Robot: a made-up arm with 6 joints.
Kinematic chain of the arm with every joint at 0, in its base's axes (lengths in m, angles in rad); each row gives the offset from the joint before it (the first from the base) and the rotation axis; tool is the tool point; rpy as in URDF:
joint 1: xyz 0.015 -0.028 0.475 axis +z
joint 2: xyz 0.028 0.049 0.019 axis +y
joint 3: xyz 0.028 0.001 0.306 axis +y
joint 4: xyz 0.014 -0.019 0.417 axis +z
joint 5: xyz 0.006 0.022 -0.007 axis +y
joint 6: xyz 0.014 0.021 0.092 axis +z
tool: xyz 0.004 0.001 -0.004 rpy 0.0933 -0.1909 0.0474
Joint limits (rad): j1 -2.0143..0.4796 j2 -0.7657..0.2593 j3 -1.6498..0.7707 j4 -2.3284..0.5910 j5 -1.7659..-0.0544 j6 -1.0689..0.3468
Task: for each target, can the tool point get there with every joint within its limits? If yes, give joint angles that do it. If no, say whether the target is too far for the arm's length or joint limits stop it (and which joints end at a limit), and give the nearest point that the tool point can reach.
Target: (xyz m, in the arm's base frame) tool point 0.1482 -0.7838 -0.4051
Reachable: no: too far | nearest point -0.3580 -0.1967 0.3520 | short by 1.084 m
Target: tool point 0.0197 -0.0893 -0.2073
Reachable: no: joint limits stop it (at a limit: joint 1, joint 2, joint 3, joint 4, joint 6) | nearest point -0.3467 -0.1890 0.3566 | short by 0.680 m
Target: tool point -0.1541 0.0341 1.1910
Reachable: yes | joints 0.0202 0.1564 -0.6704 0.1253 -0.8589 -0.7561
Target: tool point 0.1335 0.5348 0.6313
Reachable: yes | joints -1.5879 -0.5971 -1.3384 -1.2600 -1.1602 0.0717
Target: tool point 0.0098 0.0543 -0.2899
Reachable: no: joint limits stop it (at a limit: joint 2, joint 3, joint 6) | nearest point -0.0106 0.3779 0.3502 | short by 0.718 m
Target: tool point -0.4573 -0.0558 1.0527
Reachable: yes | joints 0.2372 -0.3700 -0.7293 -1.3674 -0.8014 0.1925
